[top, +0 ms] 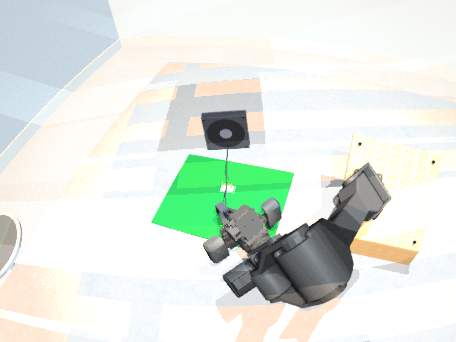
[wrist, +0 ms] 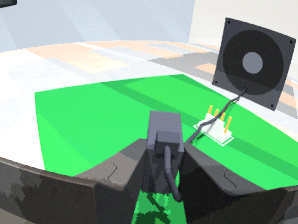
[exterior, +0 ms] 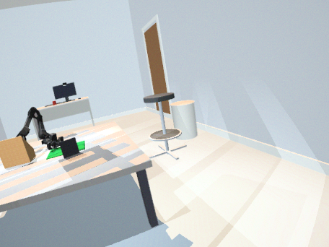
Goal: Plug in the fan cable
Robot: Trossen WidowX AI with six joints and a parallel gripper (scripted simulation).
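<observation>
The dark fan plug is 10 mm below my gripper tip and 10 mm ahead of it. From my gripper tip the other things lie so: fan: 230 mm to the right, 80 mm ahead, 20 mm above; green board: 60 mm to the right, 50 mm below, 30 mm ahead.
</observation>
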